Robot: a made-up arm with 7 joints.
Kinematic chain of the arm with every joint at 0, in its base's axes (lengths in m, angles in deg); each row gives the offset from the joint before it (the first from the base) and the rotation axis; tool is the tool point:
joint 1: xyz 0 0.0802 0 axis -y
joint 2: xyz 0 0.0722 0 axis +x
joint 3: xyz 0 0 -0.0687 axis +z
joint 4: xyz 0 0 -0.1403 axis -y
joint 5: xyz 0 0 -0.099 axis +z
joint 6: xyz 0 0 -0.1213 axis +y
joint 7: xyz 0 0 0 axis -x
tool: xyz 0 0 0
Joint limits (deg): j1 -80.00..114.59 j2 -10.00..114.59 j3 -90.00..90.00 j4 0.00..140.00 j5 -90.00..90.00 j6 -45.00..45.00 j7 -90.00..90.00
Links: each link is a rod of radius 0.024 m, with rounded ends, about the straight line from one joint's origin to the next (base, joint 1, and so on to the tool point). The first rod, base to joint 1, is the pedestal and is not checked.
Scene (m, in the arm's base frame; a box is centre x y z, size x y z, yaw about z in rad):
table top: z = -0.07
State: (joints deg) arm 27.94 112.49 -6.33 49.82 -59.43 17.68 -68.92
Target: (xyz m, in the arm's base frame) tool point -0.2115 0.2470 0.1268
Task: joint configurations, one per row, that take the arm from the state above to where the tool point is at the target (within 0.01 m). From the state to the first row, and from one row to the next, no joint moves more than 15 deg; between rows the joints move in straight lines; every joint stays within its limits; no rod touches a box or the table.
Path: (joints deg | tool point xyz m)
1: 41.55 111.92 4.15 60.68 -59.43 17.68 -68.92 | 0.0564 0.4412 0.2252
2: 55.16 111.34 14.64 71.54 -59.43 17.68 -68.92 | -0.0081 0.3928 0.2520
3: 68.77 110.77 25.12 82.40 -59.43 17.68 -68.92 | -0.0879 0.3422 0.2463
4: 82.38 110.19 35.60 93.25 -59.43 17.68 -68.92 | -0.1626 0.2926 0.2022
5: 95.99 109.62 46.08 104.11 -59.43 17.68 -68.92 | -0.2115 0.2470 0.1268

